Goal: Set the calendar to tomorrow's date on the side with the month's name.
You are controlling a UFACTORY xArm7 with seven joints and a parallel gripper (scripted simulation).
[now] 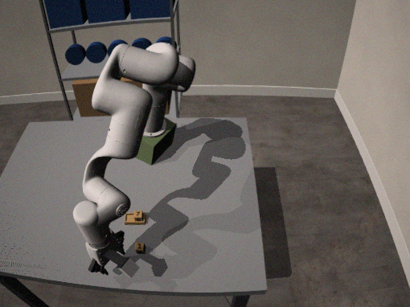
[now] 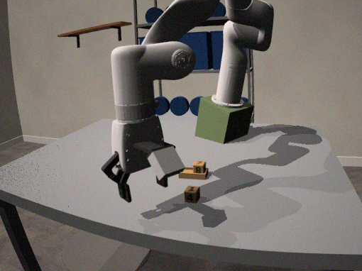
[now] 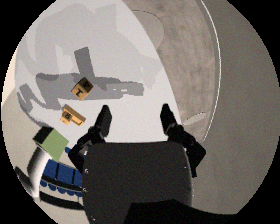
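The cube lies 90 mm to the left of my hand, 70 mm behind it and 50 mm below it. Also, from my hand: wooden calendar tray: 200 mm behind, 70 mm to the left, 50 mm below.
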